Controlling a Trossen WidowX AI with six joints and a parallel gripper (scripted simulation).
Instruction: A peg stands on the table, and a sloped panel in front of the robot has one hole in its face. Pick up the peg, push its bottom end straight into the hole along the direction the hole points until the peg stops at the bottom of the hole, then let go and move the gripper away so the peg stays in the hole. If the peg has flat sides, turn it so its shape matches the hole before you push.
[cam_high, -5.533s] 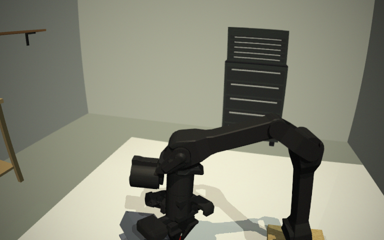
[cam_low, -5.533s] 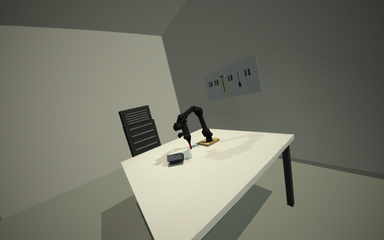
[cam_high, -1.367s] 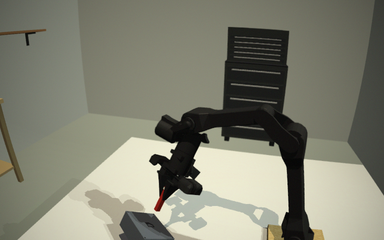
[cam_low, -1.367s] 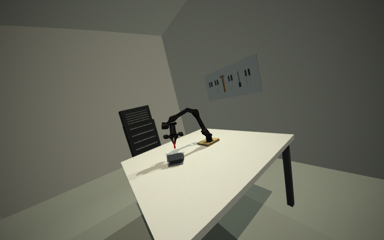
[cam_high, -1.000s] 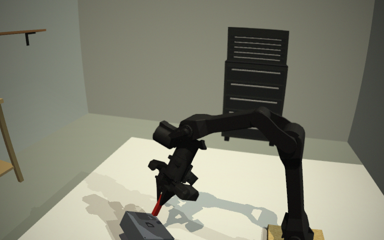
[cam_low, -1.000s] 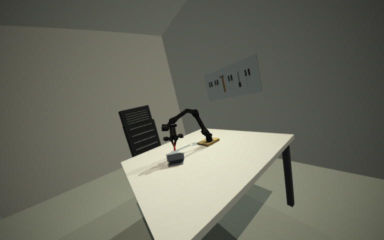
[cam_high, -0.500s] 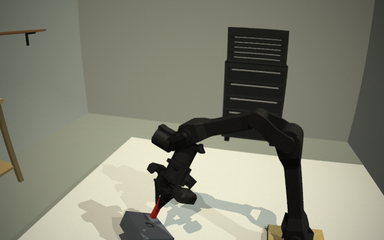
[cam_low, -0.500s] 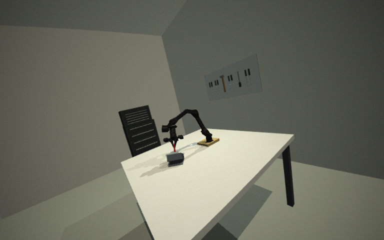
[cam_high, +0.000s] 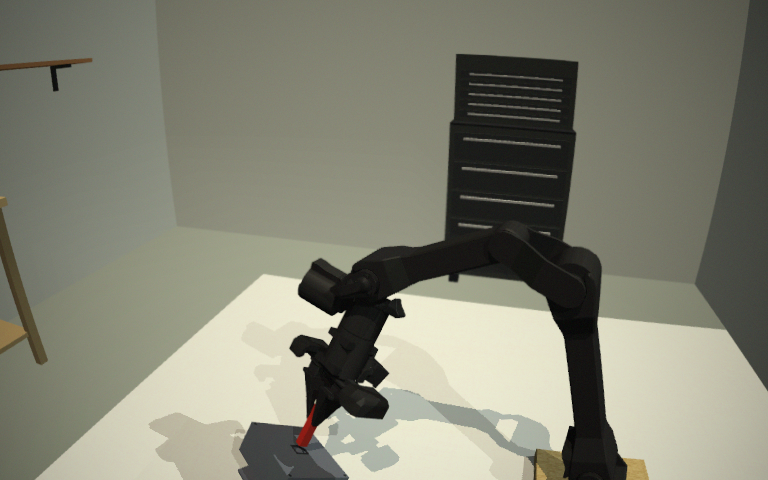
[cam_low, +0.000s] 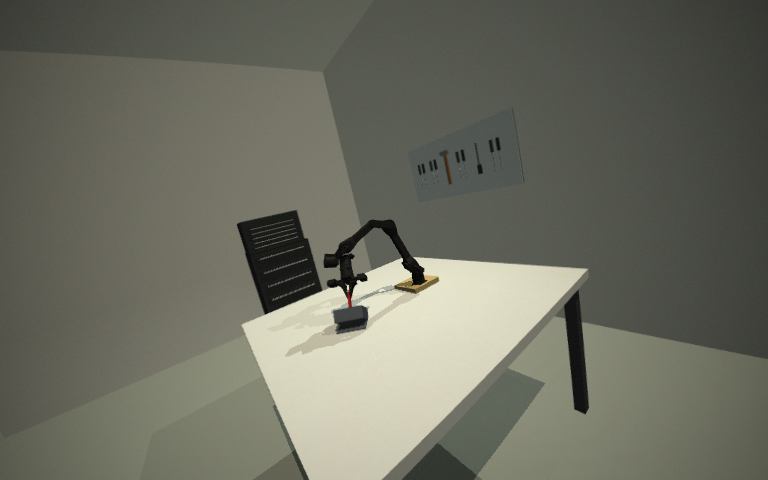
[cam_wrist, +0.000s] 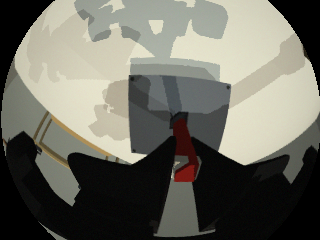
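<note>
My gripper tip is 10 mm past the red peg, 10 mm to the left of it and 10 mm below it. The rest, counted from my gripper tip: grey sloped panel: 30 mm ahead, 30 mm to the left, 70 mm below.
</note>
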